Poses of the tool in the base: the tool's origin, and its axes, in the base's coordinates. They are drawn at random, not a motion.
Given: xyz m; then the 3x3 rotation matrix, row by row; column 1 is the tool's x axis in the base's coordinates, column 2 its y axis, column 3 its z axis. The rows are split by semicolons.
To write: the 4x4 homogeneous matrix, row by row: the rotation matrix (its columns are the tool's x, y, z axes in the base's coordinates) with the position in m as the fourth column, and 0 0 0 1 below. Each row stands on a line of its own. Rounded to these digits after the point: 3 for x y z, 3 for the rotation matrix.
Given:
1: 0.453 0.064 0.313; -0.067 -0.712 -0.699; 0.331 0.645 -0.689; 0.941 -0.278 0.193
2: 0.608 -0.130 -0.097; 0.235 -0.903 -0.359; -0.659 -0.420 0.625; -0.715 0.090 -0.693
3: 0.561 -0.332 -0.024; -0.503 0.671 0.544; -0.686 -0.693 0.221; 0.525 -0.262 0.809
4: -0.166 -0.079 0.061; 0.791 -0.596 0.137; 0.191 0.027 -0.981; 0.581 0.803 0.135
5: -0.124 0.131 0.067; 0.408 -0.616 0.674; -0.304 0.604 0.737; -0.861 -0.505 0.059
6: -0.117 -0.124 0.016; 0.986 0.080 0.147; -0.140 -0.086 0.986; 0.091 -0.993 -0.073
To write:
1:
-0.067 -0.712 -0.699 0.453
0.331 0.645 -0.689 0.064
0.941 -0.278 0.193 0.313
0 0 0 1

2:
0.235 -0.903 -0.359 0.608
-0.659 -0.420 0.625 -0.130
-0.715 0.090 -0.693 -0.097
0 0 0 1

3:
-0.503 0.671 0.544 0.561
-0.686 -0.693 0.221 -0.332
0.525 -0.262 0.809 -0.024
0 0 0 1

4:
0.791 -0.596 0.137 -0.166
0.191 0.027 -0.981 -0.079
0.581 0.803 0.135 0.061
0 0 0 1

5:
0.408 -0.616 0.674 -0.124
-0.304 0.604 0.737 0.131
-0.861 -0.505 0.059 0.067
0 0 0 1

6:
0.986 0.080 0.147 -0.117
-0.140 -0.086 0.986 -0.124
0.091 -0.993 -0.073 0.016
0 0 0 1

